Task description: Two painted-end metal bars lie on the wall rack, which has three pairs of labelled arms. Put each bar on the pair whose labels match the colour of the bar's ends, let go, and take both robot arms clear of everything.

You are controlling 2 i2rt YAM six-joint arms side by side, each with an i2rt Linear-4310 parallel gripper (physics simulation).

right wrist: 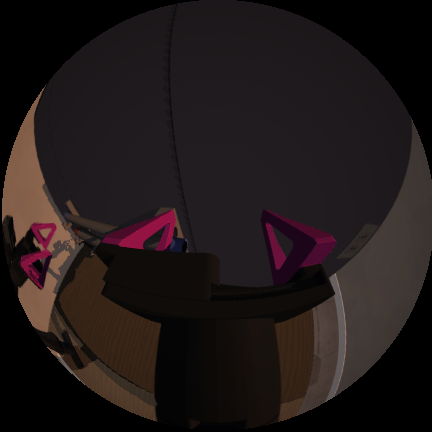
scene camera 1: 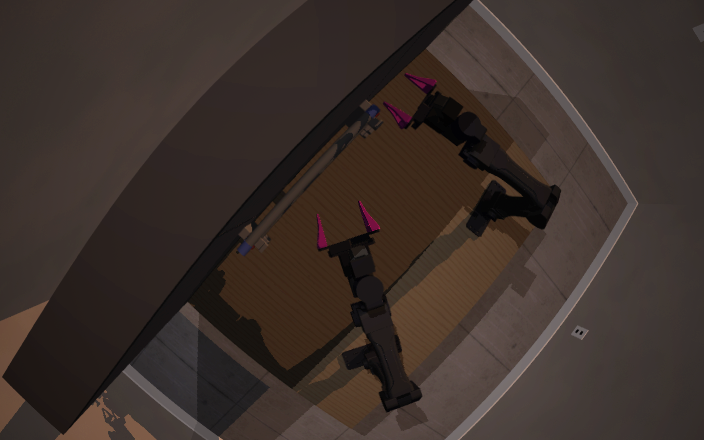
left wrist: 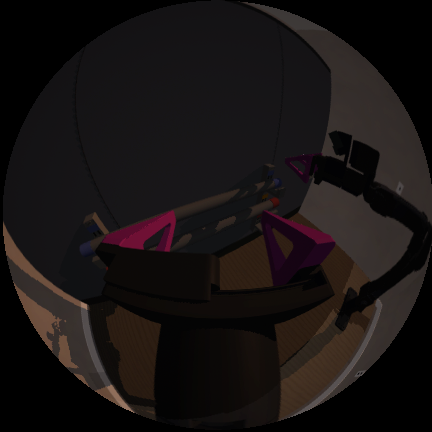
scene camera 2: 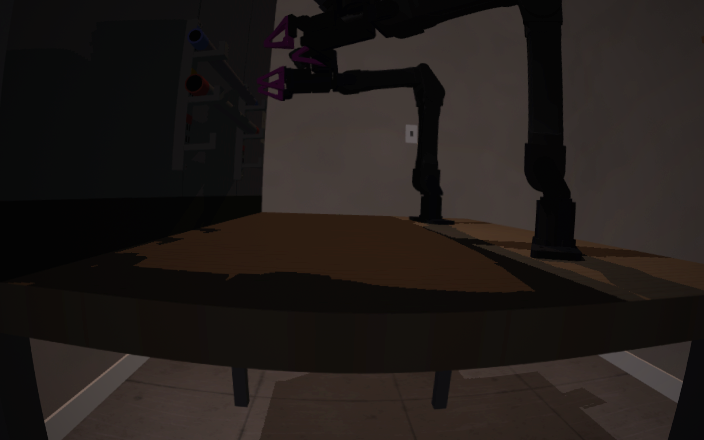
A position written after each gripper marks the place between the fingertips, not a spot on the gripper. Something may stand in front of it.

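There's the left gripper (scene camera 2: 278, 51) (right wrist: 52, 236) (scene camera 1: 338, 207) (left wrist: 217, 215), and there's the right gripper (scene camera 1: 394, 87) (right wrist: 217, 214) (left wrist: 291, 158) (scene camera 2: 257, 85). You'd also see a blue-ended bar (right wrist: 103, 228), plus a dark wall panel (right wrist: 264, 117) (left wrist: 184, 110).
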